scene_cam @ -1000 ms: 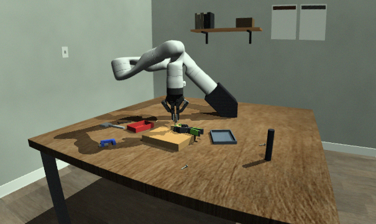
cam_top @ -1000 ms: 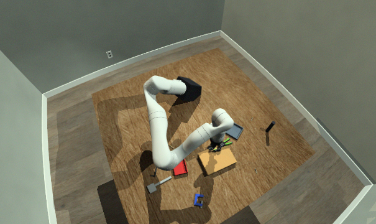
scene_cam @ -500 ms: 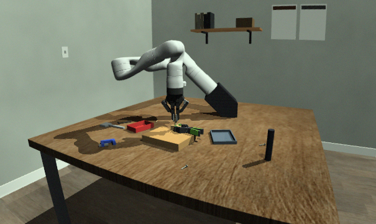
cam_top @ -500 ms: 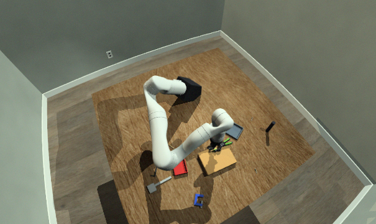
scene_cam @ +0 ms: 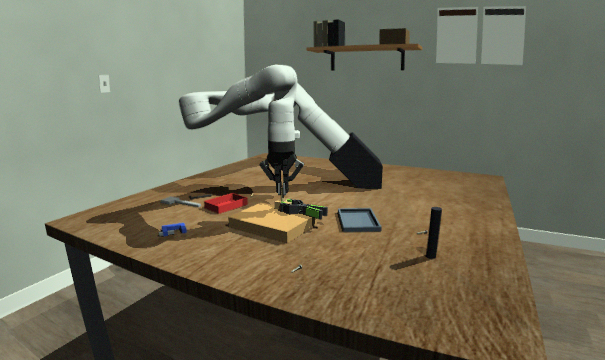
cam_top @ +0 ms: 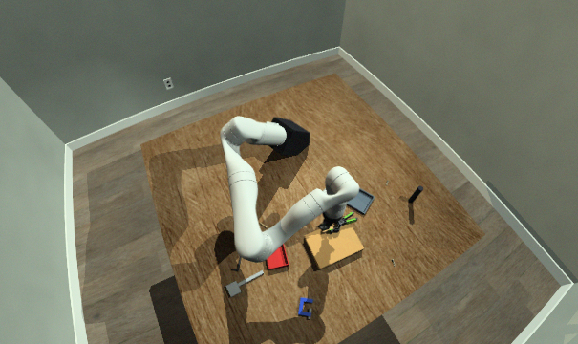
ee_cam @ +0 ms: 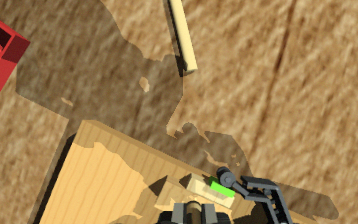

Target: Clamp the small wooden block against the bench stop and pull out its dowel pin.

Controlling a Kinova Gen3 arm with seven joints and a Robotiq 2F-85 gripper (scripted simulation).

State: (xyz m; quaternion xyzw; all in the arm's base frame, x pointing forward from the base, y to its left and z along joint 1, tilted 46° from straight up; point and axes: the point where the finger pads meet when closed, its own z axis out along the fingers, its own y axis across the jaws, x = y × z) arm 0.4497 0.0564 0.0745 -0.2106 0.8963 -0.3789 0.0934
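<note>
Right now my hand is 20 mm above the dowel pin. Also, from my hand: thin pale stick: 120 mm behind, 90 mm below, 50 mm to the right; then small wooden block: 50 mm below; then tan bench board: 70 mm below, 60 mm ahead.
</note>
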